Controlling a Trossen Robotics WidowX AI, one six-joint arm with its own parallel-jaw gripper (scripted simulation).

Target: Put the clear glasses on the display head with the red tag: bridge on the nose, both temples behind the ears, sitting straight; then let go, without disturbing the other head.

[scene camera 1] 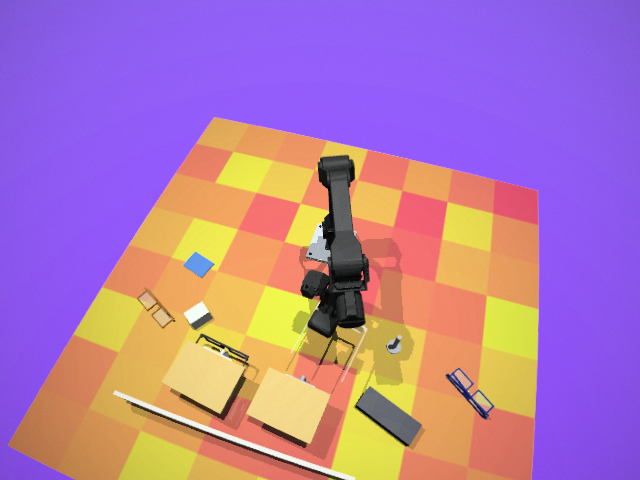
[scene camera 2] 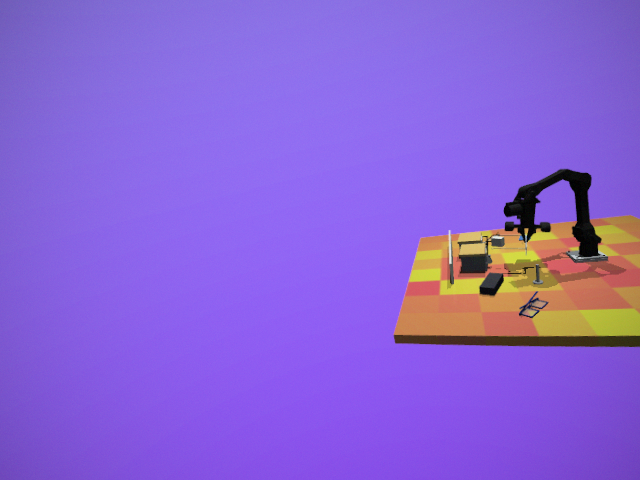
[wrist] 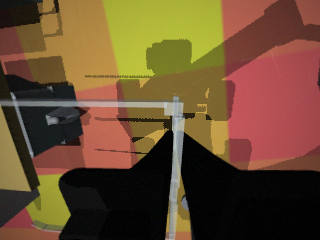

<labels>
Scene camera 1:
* my gripper: 328,313
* dark grey block: 386,414
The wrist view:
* my gripper: 174,135
</labels>
